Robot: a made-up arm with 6 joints.
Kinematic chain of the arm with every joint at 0, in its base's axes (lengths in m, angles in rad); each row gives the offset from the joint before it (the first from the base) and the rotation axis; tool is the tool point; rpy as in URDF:
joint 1: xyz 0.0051 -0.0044 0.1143 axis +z
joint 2: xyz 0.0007 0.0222 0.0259 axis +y
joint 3: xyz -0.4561 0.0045 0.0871 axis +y
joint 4: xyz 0.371 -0.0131 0.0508 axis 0.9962 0 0.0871
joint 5: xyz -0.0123 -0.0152 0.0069 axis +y
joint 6: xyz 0.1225 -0.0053 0.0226 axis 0.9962 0 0.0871
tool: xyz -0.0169 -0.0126 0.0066 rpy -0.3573 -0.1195 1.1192
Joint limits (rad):
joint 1: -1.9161..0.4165
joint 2: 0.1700..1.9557
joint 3: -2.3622..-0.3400
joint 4: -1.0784..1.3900
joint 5: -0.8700..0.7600
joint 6: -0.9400..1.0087
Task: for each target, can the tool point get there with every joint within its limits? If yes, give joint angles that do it. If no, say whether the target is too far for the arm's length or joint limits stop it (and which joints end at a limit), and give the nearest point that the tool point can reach.
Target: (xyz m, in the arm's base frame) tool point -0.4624 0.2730 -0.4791
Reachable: no: joint limits stop it (at a limit: joint 1, joint 2, joint 3, joint 4) | nearest point -0.1451 -0.2355 0.0800 | short by 0.820 m
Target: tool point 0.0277 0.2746 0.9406
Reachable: yes | joints -1.6976 0.5989 -1.9363 0.2587 0.2182 -0.7205
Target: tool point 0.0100 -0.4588 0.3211
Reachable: yes | joints -1.4511 1.5586 -0.8135 1.1690 -0.2821 0.2603
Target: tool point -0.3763 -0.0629 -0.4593
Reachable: no: joint limits stop it (at a limit: joint 1, joint 2, joint 3, joint 4) | nearest point -0.1318 -0.2406 0.0703 | short by 0.610 m
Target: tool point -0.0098 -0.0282 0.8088
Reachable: yes | joints -1.1638 0.6223 -1.2922 0.7132 0.0931 -0.0726
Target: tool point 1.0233 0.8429 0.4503
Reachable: no: too far | nearest point 0.6361 0.3380 0.4940 | short by 0.638 m
